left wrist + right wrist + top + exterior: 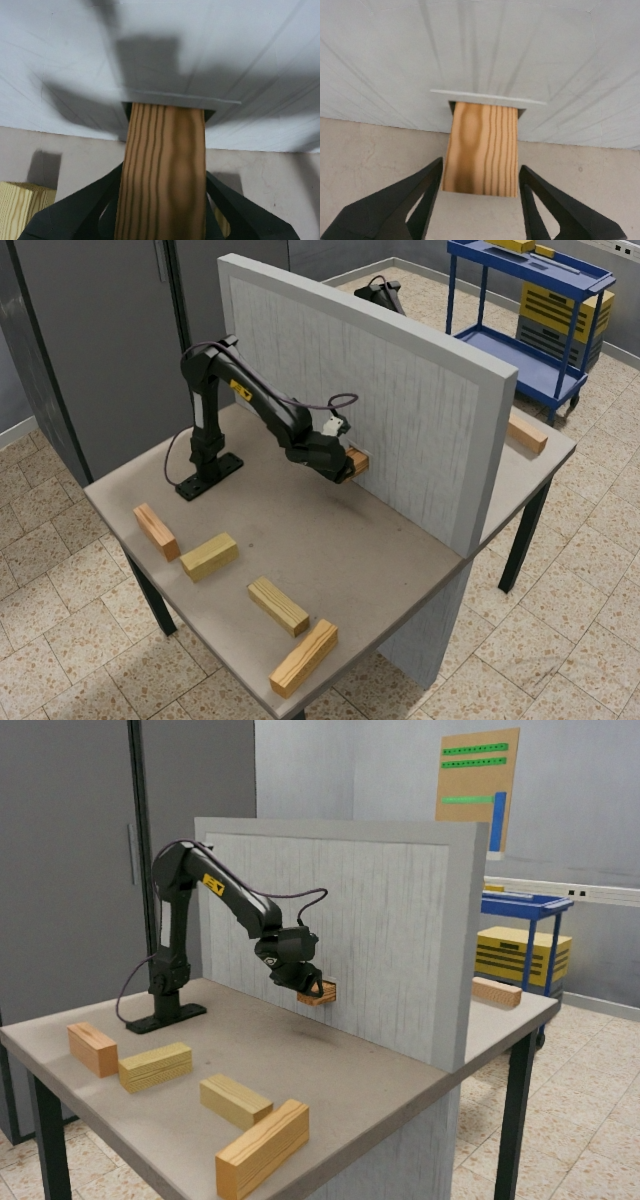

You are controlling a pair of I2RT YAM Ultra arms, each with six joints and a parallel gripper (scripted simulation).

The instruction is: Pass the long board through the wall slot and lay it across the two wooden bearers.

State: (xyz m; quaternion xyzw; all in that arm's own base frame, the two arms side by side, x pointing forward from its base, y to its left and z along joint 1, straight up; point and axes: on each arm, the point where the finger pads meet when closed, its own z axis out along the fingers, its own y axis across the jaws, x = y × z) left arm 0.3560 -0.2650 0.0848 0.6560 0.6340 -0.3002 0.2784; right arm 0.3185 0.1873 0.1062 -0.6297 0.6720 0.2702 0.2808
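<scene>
The long board lies right at my left hand. Also, from my left hand: yellow bearer (180 mm ahead, 140 mm to the left, 60 mm below).
</scene>
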